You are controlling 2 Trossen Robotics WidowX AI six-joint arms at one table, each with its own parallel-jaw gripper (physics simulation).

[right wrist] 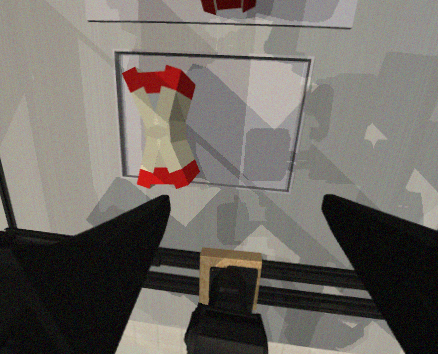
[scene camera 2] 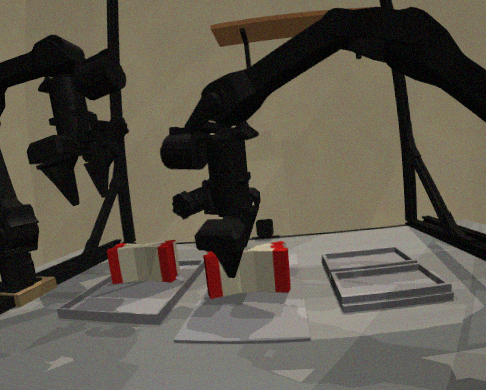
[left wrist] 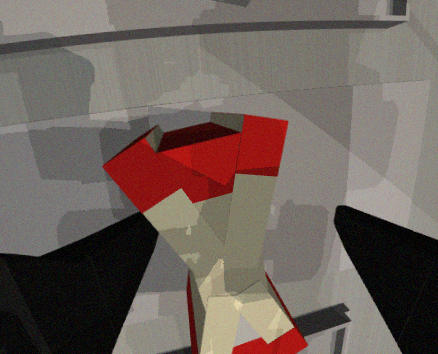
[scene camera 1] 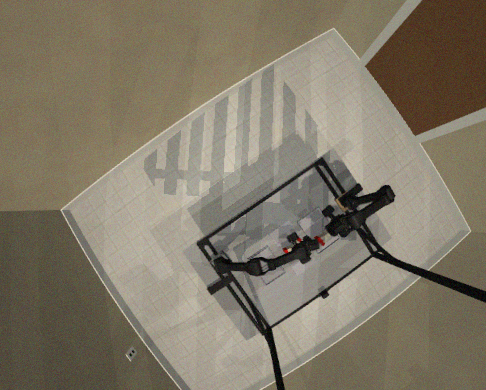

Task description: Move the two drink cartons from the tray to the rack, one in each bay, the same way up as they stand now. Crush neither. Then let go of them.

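Places are measured from the left arm's base along level axes (x down, y ahead, z right), in metres.
Where they show: left gripper, fingertip midpoint: (scene camera 2: pixel 238 261) (left wrist: pixel 247 214); right gripper, fingertip midpoint: (right wrist: pixel 245 201) (scene camera 2: pixel 91 200) (scene camera 1: pixel 329 222); left arm's base, origin of the base link: (scene camera 1: pixel 220 262); right arm's base, origin of the base link: (right wrist: pixel 228 284) (scene camera 2: pixel 19 284) (scene camera 1: pixel 345 201).
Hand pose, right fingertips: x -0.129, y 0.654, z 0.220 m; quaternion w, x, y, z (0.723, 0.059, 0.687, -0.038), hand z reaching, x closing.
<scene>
Things, the pixels of their top centre, and the offset from my right fingertips.
- red-and-cream carton, middle of its top: (left wrist: pixel 233 282) (scene camera 2: pixel 245 249) dx +0.101, dy -0.245, dz +0.009 m
- rimmed tray, middle of its top: (right wrist: pixel 205 124) (scene camera 2: pixel 141 281) (scene camera 1: pixel 319 230) dx +0.157, dy -0.048, dz +0.047 m
- two-bay rack, middle of its top: (scene camera 2: pixel 375 266) (scene camera 1: pixel 267 267) dx +0.153, dy -0.456, dz +0.000 m
One red-and-cream carton (scene camera 2: pixel 257 272) (left wrist: pixel 247 215) stands on a flat pale plate (scene camera 2: pixel 195 332) (right wrist: pixel 125 10). My left gripper (scene camera 2: pixel 239 271) (left wrist: pixel 247 214) is open and low over it, pointing down, one finger on each side. The other carton (scene camera 2: pixel 145 265) (right wrist: pixel 162 127) (scene camera 1: pixel 320 241) stands near one end of the rimmed tray (scene camera 2: pixel 110 316) (right wrist: pixel 215 55) (left wrist: pixel 200 29). My right gripper (scene camera 2: pixel 90 200) (right wrist: pixel 245 201) is open and empty, high up at the left of scene camera 2. The two-bay rack (scene camera 2: pixel 395 302) (left wrist: pixel 320 320) is at the right in scene camera 2, both bays empty.
A black frame (scene camera 2: pixel 115 100) surrounds the table. A wooden block (scene camera 2: pixel 35 292) (right wrist: pixel 230 255) lies under the right arm's base. My left arm (scene camera 2: pixel 300 52) reaches across above the rack side. The plate lies between the tray and the rack.
</scene>
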